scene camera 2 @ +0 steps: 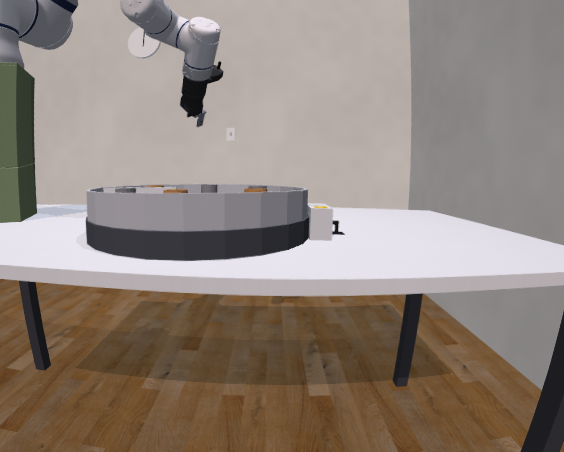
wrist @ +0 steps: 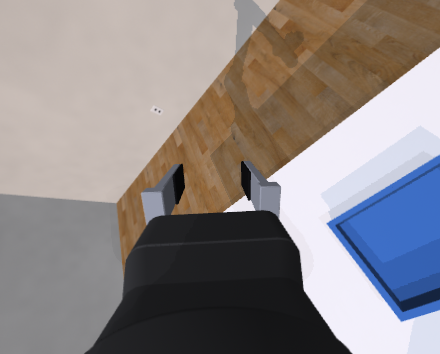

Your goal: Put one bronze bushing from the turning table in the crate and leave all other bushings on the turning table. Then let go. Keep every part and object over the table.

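Places are measured from the arm's base along level axes (x left, y ahead, z down), in centimetres.
Where they show: gripper, between the fingertips: [scene camera 2: 194, 120] [wrist: 212, 174].
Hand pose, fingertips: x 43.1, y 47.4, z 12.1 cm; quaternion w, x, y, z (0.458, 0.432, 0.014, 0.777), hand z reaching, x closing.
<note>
After its pixels a point has its place.
My gripper [scene camera 2: 200, 120] {y 47.4, x 43.1, z 12.1 cm} [wrist: 212, 174] {y 47.4, x 43.1, z 12.1 cm} is open, with nothing between its fingers, high above the table and the turning table. The turning table [scene camera 2: 200, 212] {y 74.6, x -23.1, z 35.6 cm} is a round grey walled drum with a dark base. Over its rim show the tops of bronze bushings [scene camera 2: 175, 191] {y 68.8, x -18.5, z 33.1 cm} [scene camera 2: 256, 190] {y 79.9, x -11.5, z 33.1 cm} and of dark grey parts [scene camera 2: 209, 188] {y 65.2, x 8.1, z 33.8 cm} [scene camera 2: 125, 190] {y 56.5, x -13.3, z 33.2 cm}; its wall hides the rest of them. In the wrist view a blue crate [wrist: 395, 230] {y 57.1, x 33.9, z 41.5 cm} stands on the table at the right, partly out of view. The crate does not show in the scene view.
The white table [scene camera 2: 400, 250] {y 103.8, x -11.4, z 42.0 cm} [wrist: 350, 310] {y 45.2, x 24.1, z 42.0 cm} carries a small white box [scene camera 2: 321, 223] {y 90.6, x -5.2, z 38.9 cm} with a yellow top and a small black bracket [scene camera 2: 336, 228] {y 93.7, x 2.9, z 41.0 cm}, right of the turning table. A green pedestal [scene camera 2: 15, 145] {y 13.2, x -1.2, z 22.0 cm} stands at the left. The table's edge, wooden floor and walls show in the wrist view.
</note>
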